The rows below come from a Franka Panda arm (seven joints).
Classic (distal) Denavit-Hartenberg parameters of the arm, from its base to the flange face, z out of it. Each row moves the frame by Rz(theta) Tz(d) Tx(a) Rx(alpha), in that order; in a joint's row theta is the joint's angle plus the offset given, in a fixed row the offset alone. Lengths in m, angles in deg.
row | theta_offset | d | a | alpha
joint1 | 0 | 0.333 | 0 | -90
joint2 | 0 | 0 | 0 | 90
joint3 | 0 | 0.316 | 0.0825 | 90
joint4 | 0 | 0 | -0.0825 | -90
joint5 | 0 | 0.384 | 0 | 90
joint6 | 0 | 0 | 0.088 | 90
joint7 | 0 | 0.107 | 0 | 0
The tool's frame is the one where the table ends.
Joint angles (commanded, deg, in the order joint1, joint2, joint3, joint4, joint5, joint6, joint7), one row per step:
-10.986, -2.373, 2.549, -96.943, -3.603, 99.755, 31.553
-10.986, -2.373, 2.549, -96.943, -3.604, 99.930, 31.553
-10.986, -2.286, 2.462, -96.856, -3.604, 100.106, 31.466
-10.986, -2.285, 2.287, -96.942, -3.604, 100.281, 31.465
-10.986, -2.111, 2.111, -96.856, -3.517, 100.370, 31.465
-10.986, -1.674, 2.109, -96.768, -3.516, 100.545, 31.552
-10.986, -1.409, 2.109, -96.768, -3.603, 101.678, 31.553
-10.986, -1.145, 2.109, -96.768, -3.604, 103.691, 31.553
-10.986, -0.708, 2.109, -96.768, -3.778, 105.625, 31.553
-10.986, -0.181, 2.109, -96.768, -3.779, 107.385, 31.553
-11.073, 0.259, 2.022, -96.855, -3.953, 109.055, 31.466
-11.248, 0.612, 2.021, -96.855, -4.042, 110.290, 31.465
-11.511, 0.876, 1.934, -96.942, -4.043, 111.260, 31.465
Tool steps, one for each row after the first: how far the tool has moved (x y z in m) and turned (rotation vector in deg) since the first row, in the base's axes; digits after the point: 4 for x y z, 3 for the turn. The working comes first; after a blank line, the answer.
Tool pose at each row, in the base's axes (x y z in m, rotation vector in deg; the steps are taken from these numbers as rounded here):
0.5493, -0.0867, 0.6053, 166.760, -59.935, 8.999
0.5496, -0.0868, 0.6056, 166.783, -59.933, 9.266
0.5502, -0.0877, 0.6058, 166.805, -59.932, 9.526
0.5502, -0.0895, 0.6054, 166.726, -60.177, 9.652
0.5509, -0.0912, 0.6046, 166.716, -60.473, 9.623
0.5533, -0.0917, 0.6014, 166.681, -60.581, 9.356
0.5564, -0.0922, 0.6007, 166.734, -60.510, 10.700
0.5610, -0.0927, 0.6016, 166.943, -60.467, 13.374
0.5661, -0.0936, 0.6008, 166.966, -60.300, 15.704
0.5712, -0.0942, 0.5987, 167.097, -60.226, 17.592
0.5754, -0.0968, 0.5966, 166.991, -60.150, 19.372
0.5785, -0.0991, 0.5954, 166.878, -60.275, 20.737
0.5804, -0.1029, 0.5938, 166.701, -60.713, 21.677

0.0003, -0.0001, 0.0003, -0.026, -0.173, 0.012
0.0009, -0.0010, 0.0005, -0.051, -0.341, 0.023
0.0009, -0.0028, 0.0001, -0.057, -0.429, -0.141
0.0016, -0.0045, -0.0007, 0.042, -0.445, -0.318
0.0040, -0.0050, -0.0039, 0.094, -0.283, -0.395
0.0071, -0.0055, -0.0046, -0.107, -1.128, -0.316
0.0117, -0.0060, -0.0037, -0.350, -2.856, -0.187
0.0168, -0.0069, -0.0045, -0.716, -4.311, -0.040
0.0219, -0.0075, -0.0066, -0.870, -5.530, 0.074
0.0261, -0.0101, -0.0087, -1.205, -6.626, 0.125
0.0292, -0.0124, -0.0099, -1.414, -7.482, 0.050
0.0311, -0.0162, -0.0115, -1.517, -8.090, -0.234

